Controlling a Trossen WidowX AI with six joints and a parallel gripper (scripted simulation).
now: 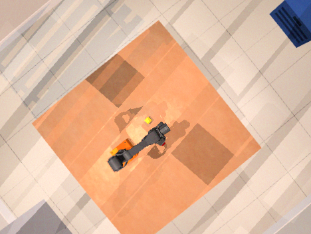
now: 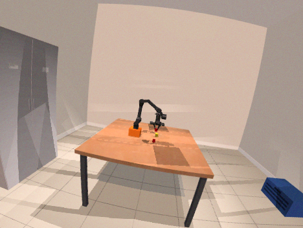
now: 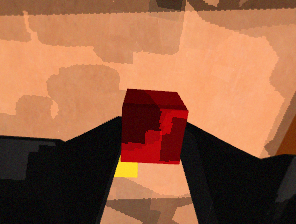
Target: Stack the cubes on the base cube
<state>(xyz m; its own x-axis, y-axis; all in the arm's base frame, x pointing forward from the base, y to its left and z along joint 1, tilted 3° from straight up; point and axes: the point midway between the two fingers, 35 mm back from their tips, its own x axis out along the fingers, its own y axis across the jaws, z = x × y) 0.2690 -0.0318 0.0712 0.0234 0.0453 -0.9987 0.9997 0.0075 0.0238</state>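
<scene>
My gripper tip is 100 mm to the right of the yellow cube, 100 mm above it and 20 mm short of it.
</scene>
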